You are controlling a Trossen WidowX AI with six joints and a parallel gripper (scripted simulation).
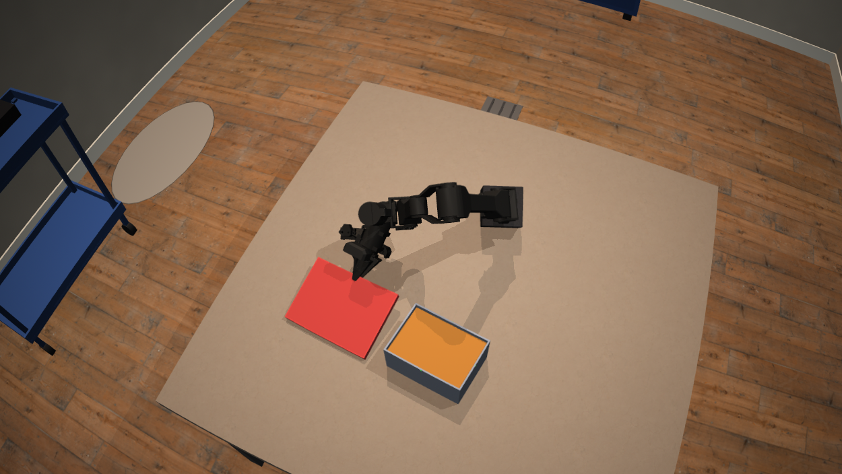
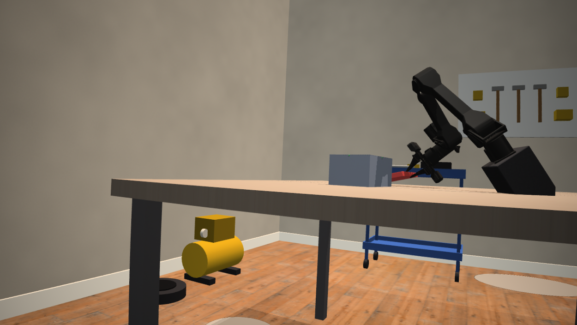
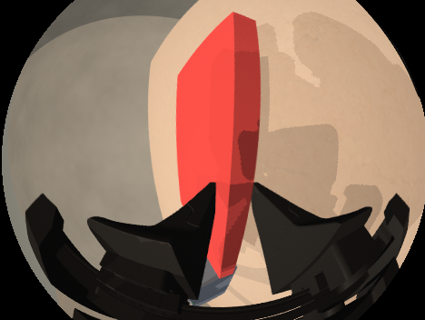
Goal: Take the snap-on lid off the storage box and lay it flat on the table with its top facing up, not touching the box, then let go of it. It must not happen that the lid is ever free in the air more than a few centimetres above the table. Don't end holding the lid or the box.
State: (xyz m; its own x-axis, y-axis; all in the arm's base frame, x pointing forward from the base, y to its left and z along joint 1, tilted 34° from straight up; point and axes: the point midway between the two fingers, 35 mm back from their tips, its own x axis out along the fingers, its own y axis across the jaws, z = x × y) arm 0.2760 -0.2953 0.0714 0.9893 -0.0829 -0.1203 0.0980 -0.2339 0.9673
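Right now my hand is 11 cm short of the red lid, 1 cm to the left of it and 4 cm above it. Also, from my hand: storage box: 14 cm ahead, 27 cm to the left, 2 cm below.
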